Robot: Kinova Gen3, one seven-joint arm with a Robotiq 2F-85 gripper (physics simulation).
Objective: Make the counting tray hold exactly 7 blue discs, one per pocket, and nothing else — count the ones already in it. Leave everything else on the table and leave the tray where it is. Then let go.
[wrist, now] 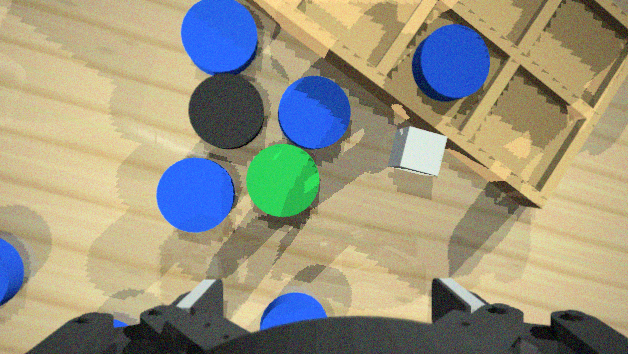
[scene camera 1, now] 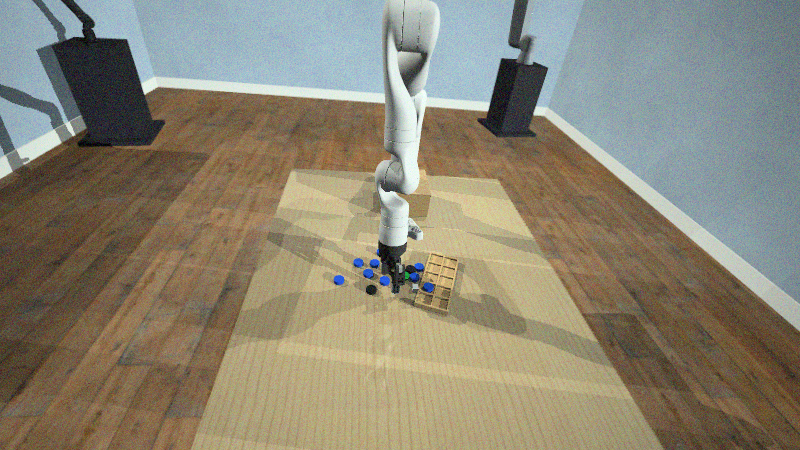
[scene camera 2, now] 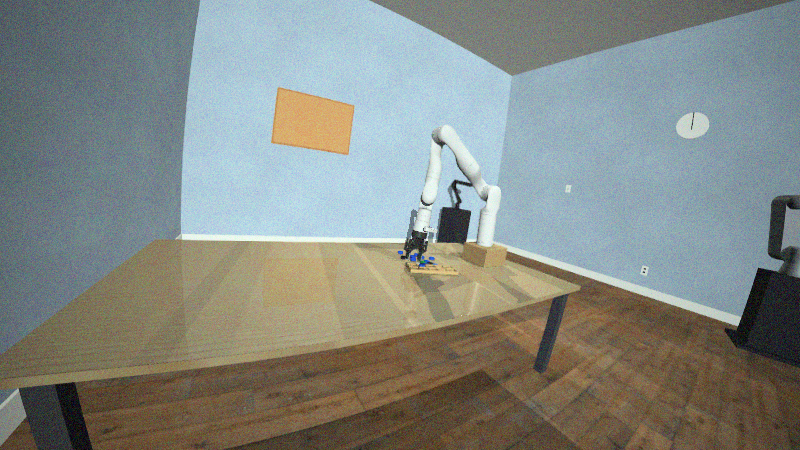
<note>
A blue disc (wrist: 453, 62) sits on a wooden counting tray (scene camera 1: 440, 270). The table carries a green disc (wrist: 282, 180), a small white cube (wrist: 414, 150) and a blue disc (wrist: 194, 195). Also in view: my gripper (scene camera 1: 389, 283).
The wooden counting tray also shows in the wrist view (wrist: 550, 80). My gripper is seen too in the wrist view (wrist: 327, 302).
</note>
